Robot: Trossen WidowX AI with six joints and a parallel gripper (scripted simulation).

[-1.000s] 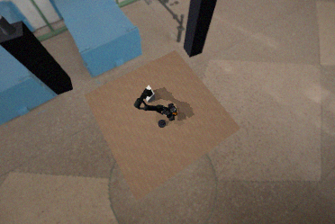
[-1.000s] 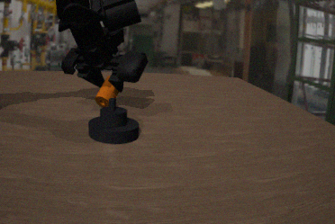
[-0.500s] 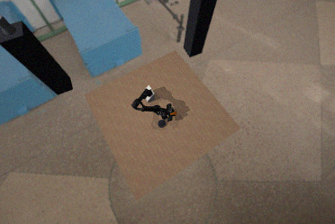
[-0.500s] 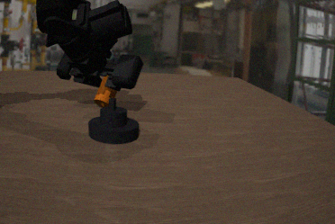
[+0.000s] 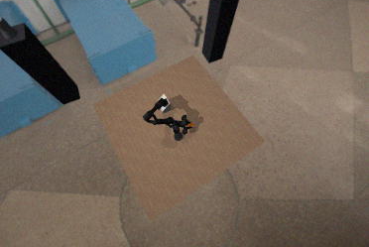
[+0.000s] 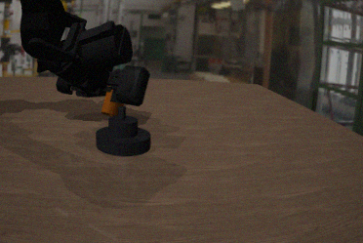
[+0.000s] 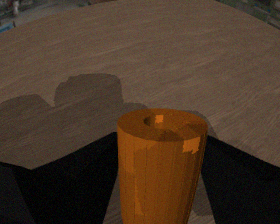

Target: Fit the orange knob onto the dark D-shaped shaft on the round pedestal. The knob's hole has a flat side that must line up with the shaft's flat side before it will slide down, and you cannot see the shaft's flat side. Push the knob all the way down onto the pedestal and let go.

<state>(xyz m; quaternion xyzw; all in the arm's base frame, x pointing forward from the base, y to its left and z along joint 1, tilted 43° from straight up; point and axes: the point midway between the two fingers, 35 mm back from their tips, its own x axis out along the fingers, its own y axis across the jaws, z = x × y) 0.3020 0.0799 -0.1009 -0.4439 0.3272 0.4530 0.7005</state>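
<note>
The orange knob is 1 cm behind my gripper tip, 1 cm to the right of it and 1 cm below it. Also, from my gripper tip: pedestal (3 cm ahead, 16 cm to the right, 1 cm below).
</note>
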